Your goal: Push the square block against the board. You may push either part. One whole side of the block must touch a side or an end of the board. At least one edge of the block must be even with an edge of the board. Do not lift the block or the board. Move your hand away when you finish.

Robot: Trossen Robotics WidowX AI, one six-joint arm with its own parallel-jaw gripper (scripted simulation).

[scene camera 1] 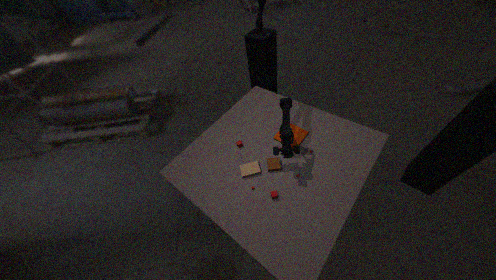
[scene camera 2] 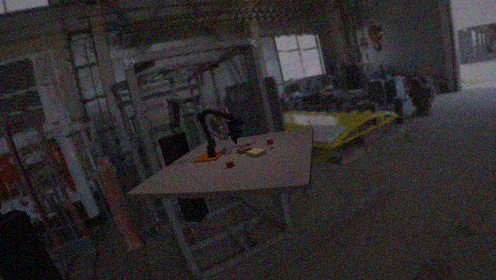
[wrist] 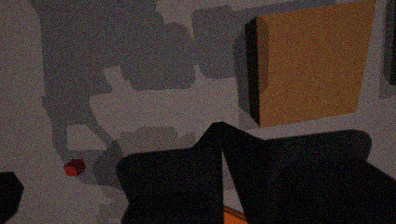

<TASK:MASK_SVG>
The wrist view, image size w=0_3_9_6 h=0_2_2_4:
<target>my gripper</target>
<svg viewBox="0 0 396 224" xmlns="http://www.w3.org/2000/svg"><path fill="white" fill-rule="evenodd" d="M14 172L0 172L0 224L6 224L8 219L10 220L17 213L24 187ZM116 167L116 174L129 202L121 224L224 224L222 151L246 216L247 224L396 224L396 179L366 162L372 147L372 140L369 134L360 130L339 130L265 141L225 122L214 122L192 148L132 153L120 159Z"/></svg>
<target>square block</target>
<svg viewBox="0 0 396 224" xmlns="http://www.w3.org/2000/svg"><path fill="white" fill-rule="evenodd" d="M376 0L346 2L296 11L291 10L277 14L271 13L257 16L245 25L250 116L259 127L356 112L363 82L362 77L366 66L365 62L372 32Z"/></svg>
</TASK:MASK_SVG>
